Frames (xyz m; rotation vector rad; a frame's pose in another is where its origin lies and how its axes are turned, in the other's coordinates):
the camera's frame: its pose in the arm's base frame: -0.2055 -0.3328 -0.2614 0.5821 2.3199 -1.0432
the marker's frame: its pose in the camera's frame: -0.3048 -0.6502 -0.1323 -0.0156 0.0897 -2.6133
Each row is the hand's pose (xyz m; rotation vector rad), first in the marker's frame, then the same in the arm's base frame.
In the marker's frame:
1: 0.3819 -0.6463 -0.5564 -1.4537 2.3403 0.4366
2: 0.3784 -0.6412 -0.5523 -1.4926 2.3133 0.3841
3: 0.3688 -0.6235 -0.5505 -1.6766 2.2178 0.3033
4: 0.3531 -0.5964 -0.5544 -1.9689 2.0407 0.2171
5: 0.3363 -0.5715 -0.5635 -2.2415 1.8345 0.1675
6: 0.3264 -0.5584 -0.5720 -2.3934 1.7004 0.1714
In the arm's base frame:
1: 0.2165 -0.1471 0.8428 -0.8429 -0.2107 1.1151
2: 0.2116 -0.1509 0.8388 -0.8180 -0.2005 1.0724
3: 0.1925 -0.1549 0.8335 -0.8095 -0.2146 0.9113
4: 0.1613 -0.1554 0.8284 -0.8192 -0.2570 0.6570
5: 0.1306 -0.1503 0.8247 -0.8391 -0.3150 0.4133
6: 0.1132 -0.1441 0.8239 -0.8622 -0.3643 0.2770

